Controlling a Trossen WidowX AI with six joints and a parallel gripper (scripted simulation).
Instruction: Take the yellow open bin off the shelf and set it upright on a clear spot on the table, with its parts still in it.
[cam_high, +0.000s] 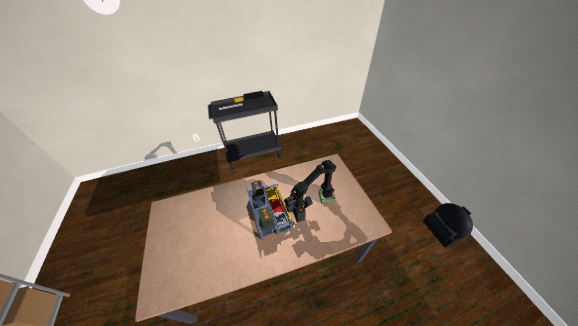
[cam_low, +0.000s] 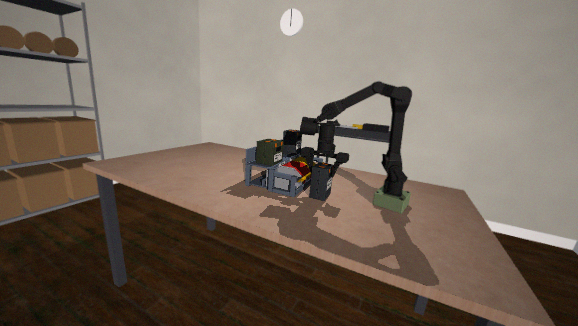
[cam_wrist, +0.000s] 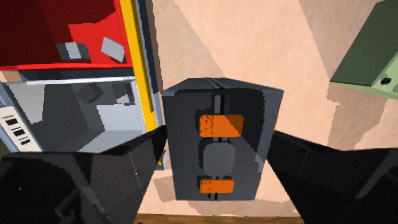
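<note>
Right now my hand is 6 cm above the black box. The rest, counted from my hand: yellow bar: 11 cm to the right, 8 cm ahead, 6 cm below; red bin: 17 cm ahead, 10 cm to the right, 8 cm below; grey bin: 16 cm ahead, 8 cm below, 1 cm to the left.
</note>
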